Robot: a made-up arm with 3 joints. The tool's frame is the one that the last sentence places.
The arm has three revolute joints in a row. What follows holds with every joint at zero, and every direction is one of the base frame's. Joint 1 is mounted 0.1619 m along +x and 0.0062 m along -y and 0.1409 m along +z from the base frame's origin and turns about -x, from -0.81 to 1.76 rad. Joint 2 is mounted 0.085 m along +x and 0.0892 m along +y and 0.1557 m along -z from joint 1 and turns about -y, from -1.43 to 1.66 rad. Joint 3 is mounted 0.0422 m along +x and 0.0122 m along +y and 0.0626 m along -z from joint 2 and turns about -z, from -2.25 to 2.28 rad. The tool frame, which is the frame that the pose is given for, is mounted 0.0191 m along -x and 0.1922 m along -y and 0.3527 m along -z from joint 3; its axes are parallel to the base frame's.
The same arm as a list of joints. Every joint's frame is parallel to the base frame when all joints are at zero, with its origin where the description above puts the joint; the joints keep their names.
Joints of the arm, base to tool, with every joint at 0 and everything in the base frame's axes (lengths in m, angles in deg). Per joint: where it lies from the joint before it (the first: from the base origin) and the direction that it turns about. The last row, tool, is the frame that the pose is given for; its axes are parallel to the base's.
joint 1: offset 0.1619 -0.0062 0.1409 axis -1 0 0
joint 2: offset 0.085 0.0892 -0.1557 axis 0 -1 0
joint 3: offset 0.0422 0.0122 -0.0626 axis 0 0 -1
tool: offset -0.0191 -0.1922 -0.3527
Joint limits (deg, base to tool): -46.41..100.84 -81.93..95.11 -128.92..130.63

